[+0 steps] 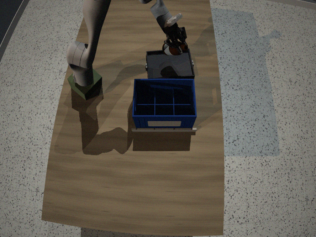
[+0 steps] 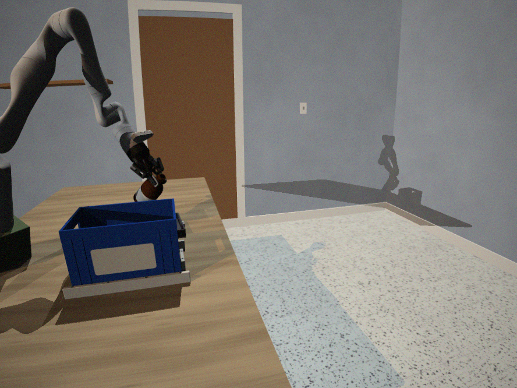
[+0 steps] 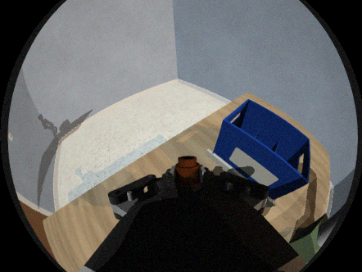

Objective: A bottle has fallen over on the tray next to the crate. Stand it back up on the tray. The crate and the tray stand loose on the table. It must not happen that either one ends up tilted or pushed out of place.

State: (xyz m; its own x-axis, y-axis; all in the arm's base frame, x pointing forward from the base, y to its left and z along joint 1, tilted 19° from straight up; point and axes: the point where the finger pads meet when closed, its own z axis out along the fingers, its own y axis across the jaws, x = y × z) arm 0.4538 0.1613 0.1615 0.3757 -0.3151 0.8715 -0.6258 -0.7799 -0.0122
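The brown bottle lies 4 cm below my hand, 3 cm behind it and 2 cm to the left of it. From my hand the other things lie so: tray 19 cm below, 6 cm behind, 3 cm to the left; blue crate 26 cm to the right, 11 cm below, 9 cm behind.
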